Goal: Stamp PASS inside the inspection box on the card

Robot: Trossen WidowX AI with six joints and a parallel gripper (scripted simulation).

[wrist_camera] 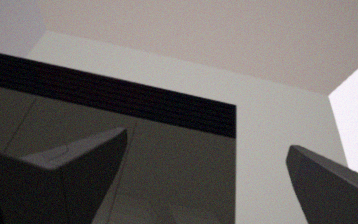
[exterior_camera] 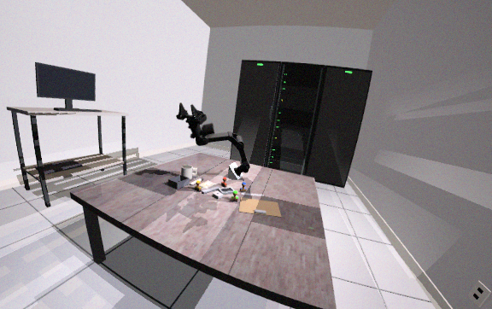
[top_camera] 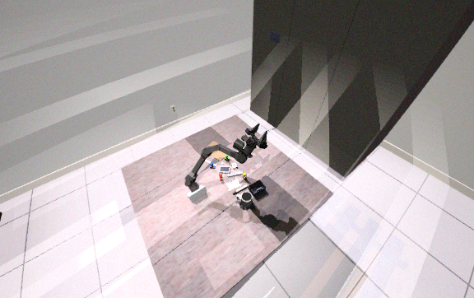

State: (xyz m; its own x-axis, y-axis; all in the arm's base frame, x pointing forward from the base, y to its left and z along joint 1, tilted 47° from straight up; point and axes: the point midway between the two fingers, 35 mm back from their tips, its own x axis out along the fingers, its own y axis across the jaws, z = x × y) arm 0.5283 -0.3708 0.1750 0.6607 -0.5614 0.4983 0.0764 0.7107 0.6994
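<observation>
The PASS stamp is 13 cm behind my gripper tip, 29 cm to the left of it and 50 cm below it. Also, from my gripper tip: dark tray: 8 cm behind, 10 cm to the right, 51 cm below; then grey bar: 15 cm behind, 11 cm to the left, 52 cm below; then yellow-knobbed stamp: 10 cm behind, 4 cm to the left, 50 cm below.
</observation>
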